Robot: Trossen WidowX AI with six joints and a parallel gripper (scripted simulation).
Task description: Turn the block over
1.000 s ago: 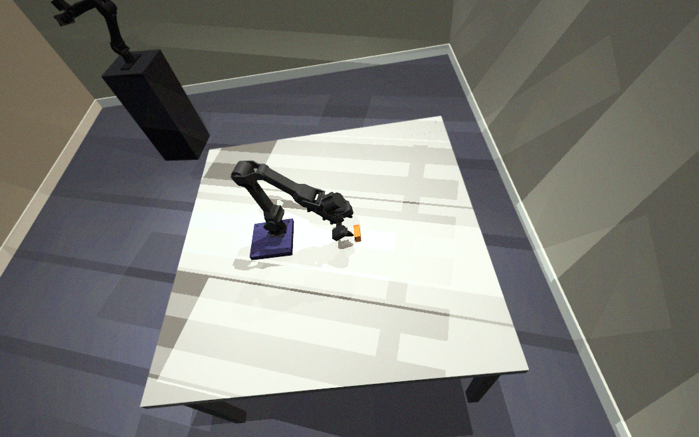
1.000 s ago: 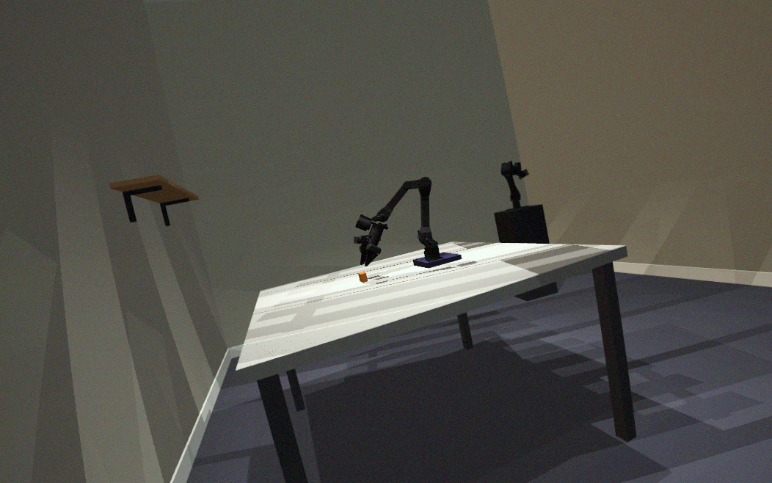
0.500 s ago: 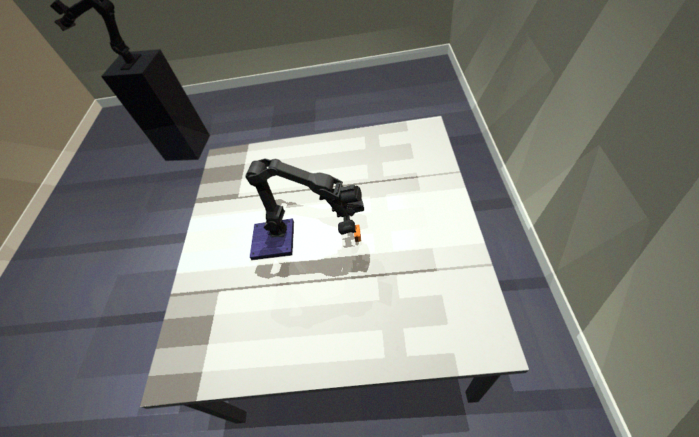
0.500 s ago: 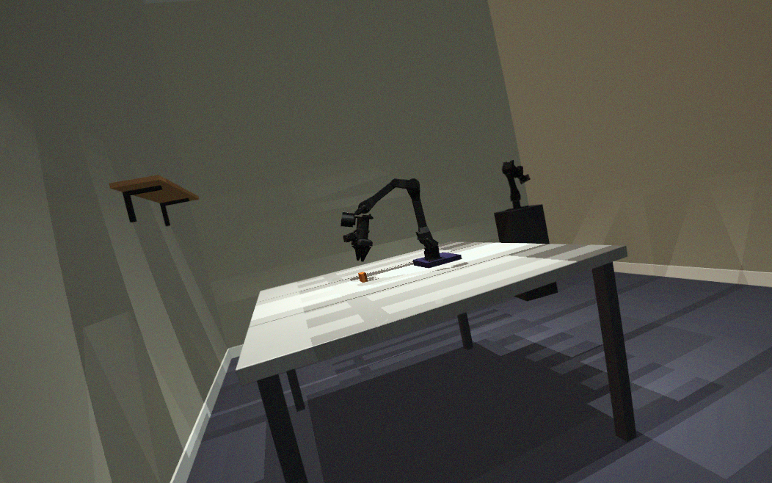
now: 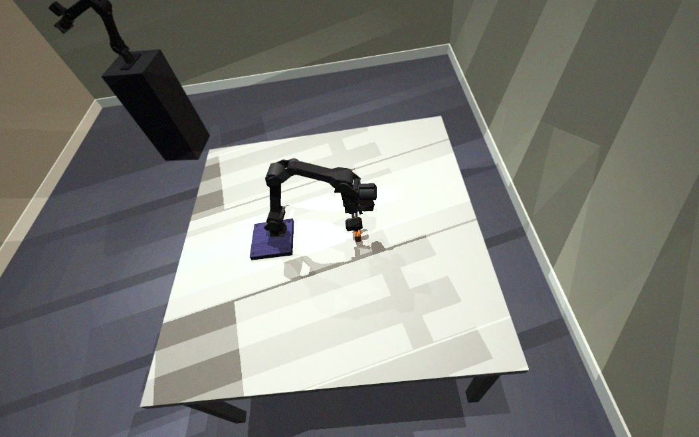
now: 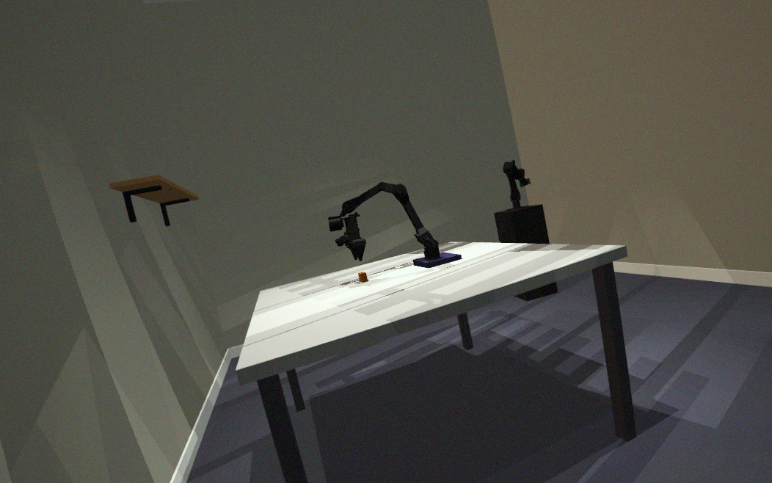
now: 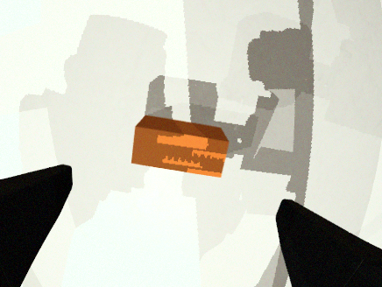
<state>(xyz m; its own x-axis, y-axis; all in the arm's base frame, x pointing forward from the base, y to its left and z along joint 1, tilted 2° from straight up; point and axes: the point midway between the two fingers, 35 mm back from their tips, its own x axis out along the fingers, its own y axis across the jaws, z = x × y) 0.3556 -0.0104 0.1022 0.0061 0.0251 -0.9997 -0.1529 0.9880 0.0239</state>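
The orange block lies 10 mm behind my gripper tip and 80 mm below it.
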